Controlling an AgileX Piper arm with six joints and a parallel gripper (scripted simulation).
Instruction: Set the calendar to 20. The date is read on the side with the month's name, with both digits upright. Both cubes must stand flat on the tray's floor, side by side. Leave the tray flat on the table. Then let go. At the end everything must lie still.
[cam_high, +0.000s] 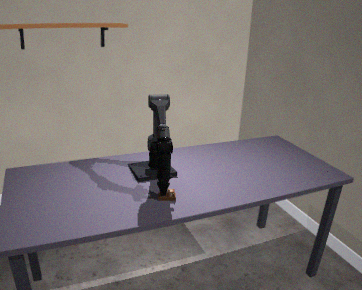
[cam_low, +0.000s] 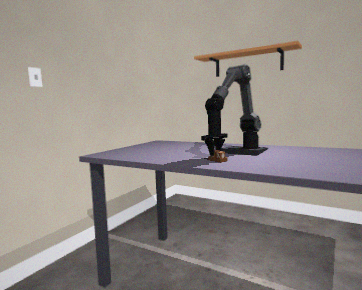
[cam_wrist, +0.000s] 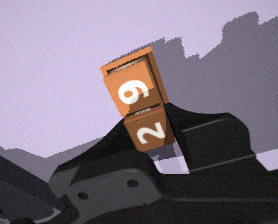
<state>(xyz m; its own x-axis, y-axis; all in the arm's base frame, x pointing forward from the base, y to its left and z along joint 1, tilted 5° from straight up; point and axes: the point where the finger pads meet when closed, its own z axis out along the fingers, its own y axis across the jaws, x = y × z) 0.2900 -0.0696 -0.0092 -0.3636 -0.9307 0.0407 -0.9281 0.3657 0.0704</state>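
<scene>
Now: the brown tray 10 mm ahead of my hand, 20 mm to the left of it and 20 mm below it.
</scene>
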